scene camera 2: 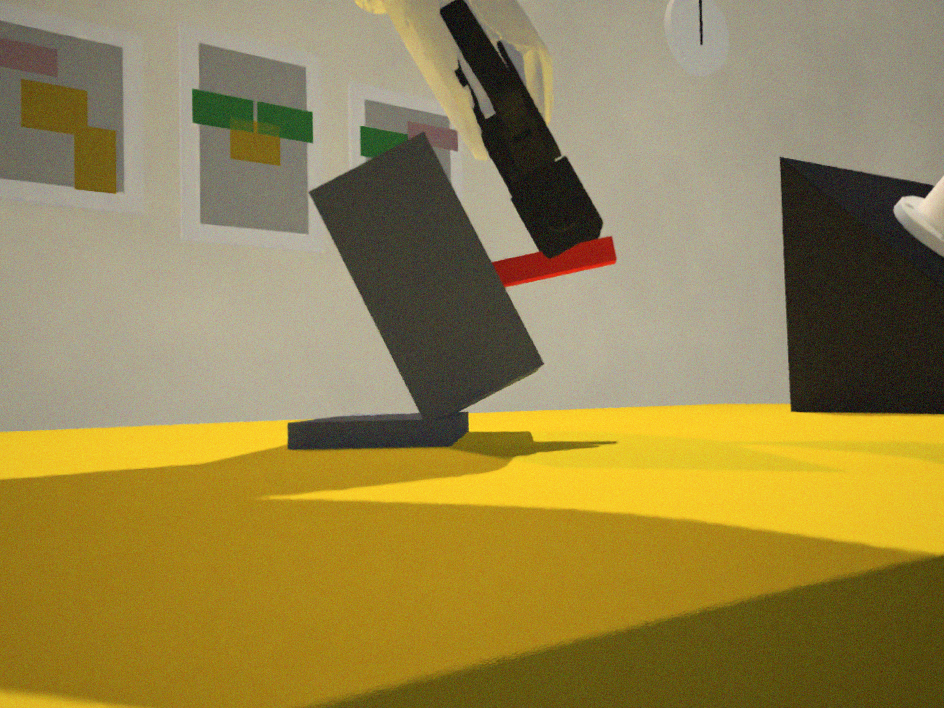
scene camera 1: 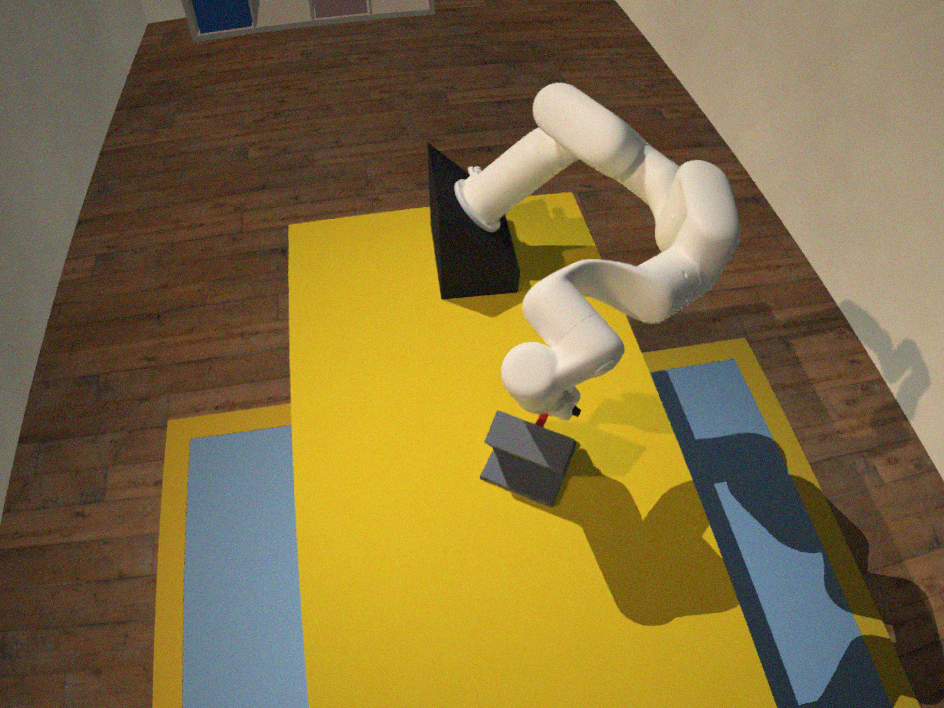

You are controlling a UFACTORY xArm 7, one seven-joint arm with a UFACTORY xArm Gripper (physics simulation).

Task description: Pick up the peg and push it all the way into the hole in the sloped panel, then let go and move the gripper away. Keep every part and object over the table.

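The red peg slants out from the sloped face of the grey panel block. In the scene camera 2 view its near end meets or passes behind the panel's edge, and its outer end sits slightly higher. The panel face and hole are turned away there, so how deep the peg sits is hidden. My gripper is shut on the peg near its outer end, with a short stub showing beyond the fingers. In the scene camera 1 view the fingertips are mostly hidden under the wrist.
The panel block leans above a dark flat base on the yellow table top. A black wedge-shaped mount carries the arm at the table's back. Blue-and-yellow mats lie on both sides of the table.
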